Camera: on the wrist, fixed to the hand. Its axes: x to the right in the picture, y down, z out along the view.
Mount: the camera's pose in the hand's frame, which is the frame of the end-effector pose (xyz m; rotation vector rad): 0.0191 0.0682 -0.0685 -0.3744 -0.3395 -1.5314
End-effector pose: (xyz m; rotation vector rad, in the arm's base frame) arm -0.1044 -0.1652 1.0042 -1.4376 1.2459 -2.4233
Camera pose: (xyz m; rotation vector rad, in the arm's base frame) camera -0.1895 -0.1775 0.9561 1.7260 -0.2078 1.0160
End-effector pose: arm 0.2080 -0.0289 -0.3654 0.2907 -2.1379 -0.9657
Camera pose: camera 0.2508 -0.0285 -0.2767 -1.5665 1.4608 2.0018
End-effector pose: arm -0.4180 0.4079 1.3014 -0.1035 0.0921 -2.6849
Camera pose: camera -0.4115 0.3416 1.2288 0.5636 -0.3038 1.9631
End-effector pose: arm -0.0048 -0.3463 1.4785 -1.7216 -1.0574 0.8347
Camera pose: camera 0.0821 -0.3672 1.4370 -0.5526 -2.3196 -0.1185
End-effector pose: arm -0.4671 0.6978 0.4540 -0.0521 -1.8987 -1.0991
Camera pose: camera -0.4015 0.6834 0.5261 -1.0842 1.5927 2.1946
